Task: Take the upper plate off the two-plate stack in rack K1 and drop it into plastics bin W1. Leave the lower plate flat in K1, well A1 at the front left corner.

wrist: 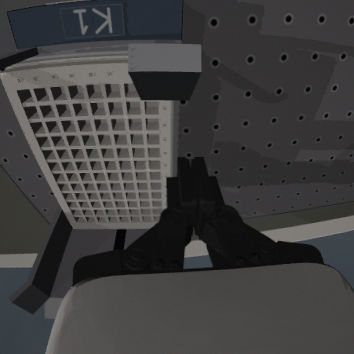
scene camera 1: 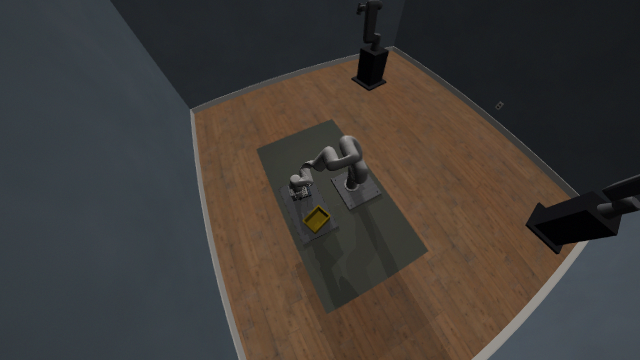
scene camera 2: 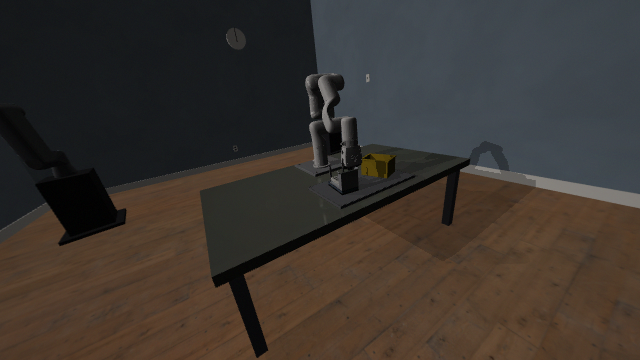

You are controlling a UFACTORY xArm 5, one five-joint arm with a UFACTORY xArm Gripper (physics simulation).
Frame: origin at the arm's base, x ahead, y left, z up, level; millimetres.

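Seen in the pictures: gripper, fingertip midpoint: (wrist: 188, 174) (scene camera 1: 299, 197); arm's base at its link origin: (scene camera 1: 351, 184) (scene camera 2: 321, 165).
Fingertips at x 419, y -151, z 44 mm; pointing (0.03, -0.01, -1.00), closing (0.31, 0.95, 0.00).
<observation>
Offsets run from my fingertips to a thing's top centre. "*": to the spot under its first point. Level surfaces: height alone.
A pale many-welled plate (wrist: 100, 132) (scene camera 2: 338, 179) lies in rack K1 {dx -29, dy -46, dz +71 mm} (wrist: 165, 59) (scene camera 2: 350, 181), inside its corner posts, below the dark blue K1 label {* dx -96, dy -22, dz -26 mm} (wrist: 95, 22) in the wrist view. It is the top plate showing; the plate beneath is hidden or too small to make out. My gripper (wrist: 188, 174) is shut and empty. In the wrist view its fingertips appear beside the plate's right long edge; their height against the plate is unclear. The yellow plastics bin W1 {dx +0, dy +233, dz +51 mm} (scene camera 1: 316, 220) (scene camera 2: 378, 166) stands beside the rack on the same board, and its visible inside shows no plate.
The perforated grey board {dx -5, dy +80, dz -48 mm} (scene camera 1: 295, 212) (wrist: 280, 105) under rack and bin lies on the dark table {dz -62 mm} (scene camera 1: 380, 240) (scene camera 2: 265, 220). The arm's base plate (scene camera 1: 367, 197) is bolted down across from the rack. A grey rack post {* dx +11, dy -109, dz +64 mm} (wrist: 32, 297) rises at lower left in the wrist view.
</observation>
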